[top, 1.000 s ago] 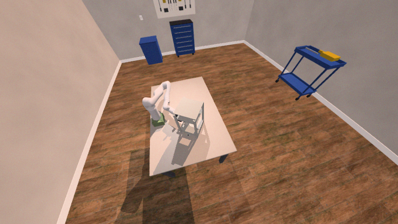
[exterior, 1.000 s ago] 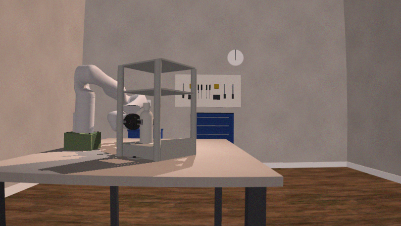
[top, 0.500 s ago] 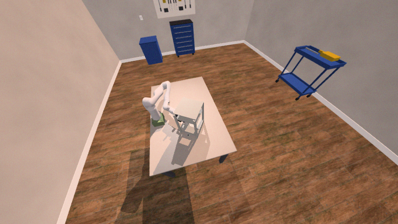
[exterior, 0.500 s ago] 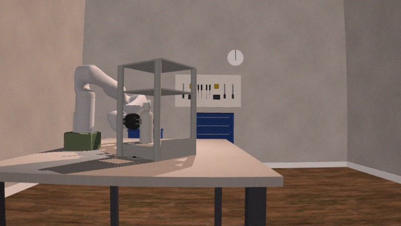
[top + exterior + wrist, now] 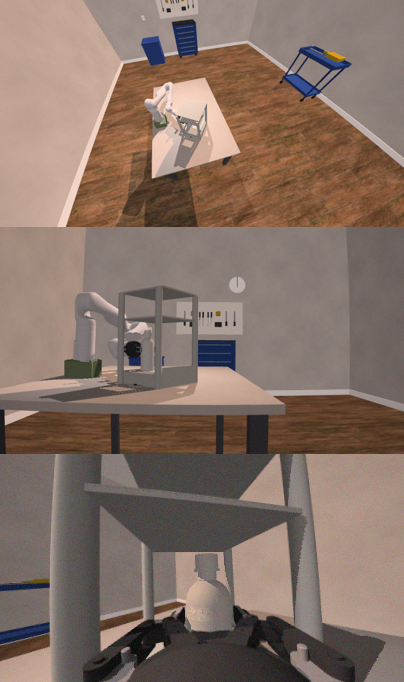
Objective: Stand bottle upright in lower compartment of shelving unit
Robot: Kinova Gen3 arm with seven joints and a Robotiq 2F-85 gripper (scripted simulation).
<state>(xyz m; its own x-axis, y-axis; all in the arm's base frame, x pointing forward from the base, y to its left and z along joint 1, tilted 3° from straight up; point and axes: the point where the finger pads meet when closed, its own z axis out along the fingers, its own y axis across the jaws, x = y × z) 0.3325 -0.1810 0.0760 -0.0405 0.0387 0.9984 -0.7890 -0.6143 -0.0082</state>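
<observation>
Now: the white bottle 2 cm above my hand. The rest, counted from my hand: grey shelving unit 5 cm ahead, 5 cm above, 4 cm to the right.
</observation>
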